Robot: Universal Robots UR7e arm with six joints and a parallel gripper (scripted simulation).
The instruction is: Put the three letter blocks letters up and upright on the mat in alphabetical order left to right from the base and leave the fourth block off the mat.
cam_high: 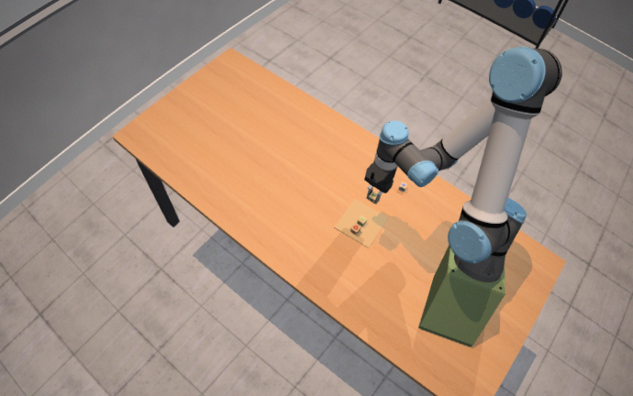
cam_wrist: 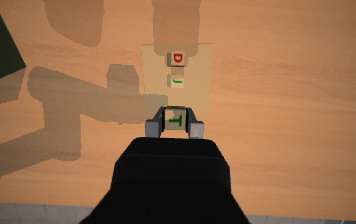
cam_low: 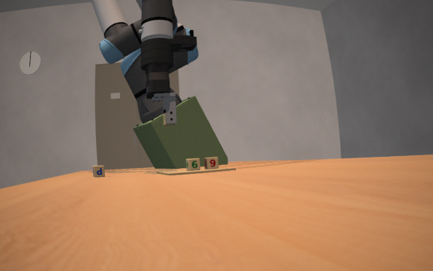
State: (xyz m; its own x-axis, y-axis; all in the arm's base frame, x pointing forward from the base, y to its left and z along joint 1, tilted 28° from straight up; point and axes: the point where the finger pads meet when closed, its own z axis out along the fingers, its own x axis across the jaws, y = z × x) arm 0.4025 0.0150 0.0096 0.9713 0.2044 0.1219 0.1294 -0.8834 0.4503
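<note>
The thin tan mat lies 12 cm below my hand and 4 cm to the left of it. From my hand the other things lie so: red D block 11 cm below, 8 cm to the left, 1 cm behind; blue-marked block 17 cm to the right, 11 cm below, 2 cm behind.
</note>
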